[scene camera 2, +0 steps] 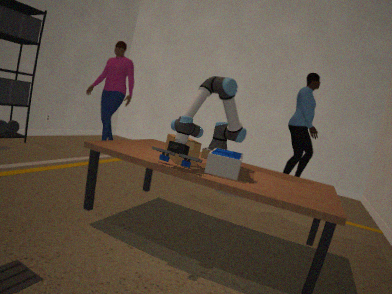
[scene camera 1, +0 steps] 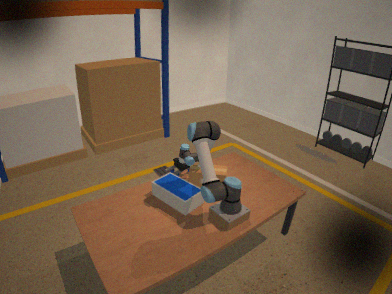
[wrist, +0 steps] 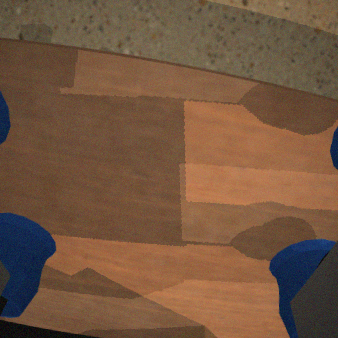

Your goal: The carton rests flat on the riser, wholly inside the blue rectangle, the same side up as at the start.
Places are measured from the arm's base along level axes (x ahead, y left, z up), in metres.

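Pixels of known places: hand, tool point: (scene camera 2: 174,163) (wrist: 163,200); arm's base, link origin: (scene camera 1: 230,207).
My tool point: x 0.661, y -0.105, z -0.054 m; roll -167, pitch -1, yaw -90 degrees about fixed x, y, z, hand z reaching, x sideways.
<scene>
Ahead of a thing's pixels: the offset from my tool point to its top centre. "spot": to the spot under its first point. Level surfaces: height alone.
The brown carton @(dz +0.128, dx -0.271, dy -0.064 m) (scene camera 1: 220,170) (scene camera 2: 194,145) stands on the table, partly hidden by the arm in scene camera 1 and by the gripper in scene camera 2. The white riser @(dz +0.099, dx -0.261, dy +0.253 m) (scene camera 1: 168,195) (scene camera 2: 221,168) has a blue rectangle @(dz +0.099, dx -0.261, dy +0.253 m) (scene camera 1: 179,186) (scene camera 2: 227,153) on top, with no carton on it. My gripper (scene camera 1: 178,170) (scene camera 2: 175,159) (wrist: 167,200) is low over the table's edge region, in front of the carton in scene camera 2 and beside the riser. Its blue cups hold nothing that I can see. The wrist view shows table between the cups; the carton does not show there.
The wooden table @(dz -0.021 m) (scene camera 1: 115,225) (scene camera 2: 295,191) (wrist: 115,200) carries the arm's base (scene camera 1: 229,215). A small beige object @(spot: dz +0.096, dx -0.072, dy +0.172 m) (scene camera 2: 206,152) is near the carton. Two people (scene camera 2: 117,80) (scene camera 2: 303,115) stand beyond the table. A shelf rack (scene camera 1: 328,93) stands away from it.
</scene>
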